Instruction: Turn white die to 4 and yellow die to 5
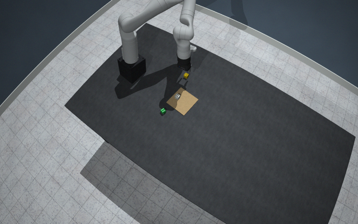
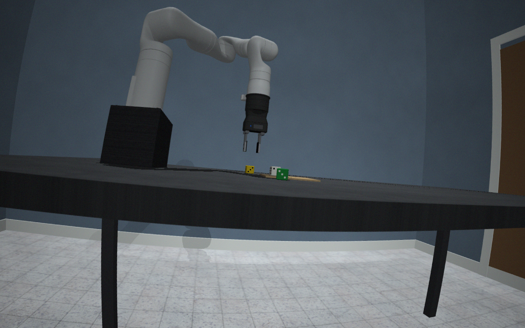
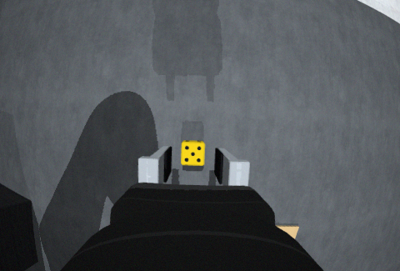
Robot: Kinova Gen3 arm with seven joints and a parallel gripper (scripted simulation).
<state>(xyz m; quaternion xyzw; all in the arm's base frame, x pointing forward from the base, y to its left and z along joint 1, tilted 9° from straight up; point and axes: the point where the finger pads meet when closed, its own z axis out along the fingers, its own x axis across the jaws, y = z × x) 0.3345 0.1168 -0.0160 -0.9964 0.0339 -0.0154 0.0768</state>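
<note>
Right now the yellow die is 70 mm below my hand. From my hand the other things lie so: green die (290 mm to the right, 70 mm below); white die (30 mm ahead, 170 mm to the right, 70 mm below); tan mat (60 mm ahead, 170 mm to the right, 80 mm below).
</note>
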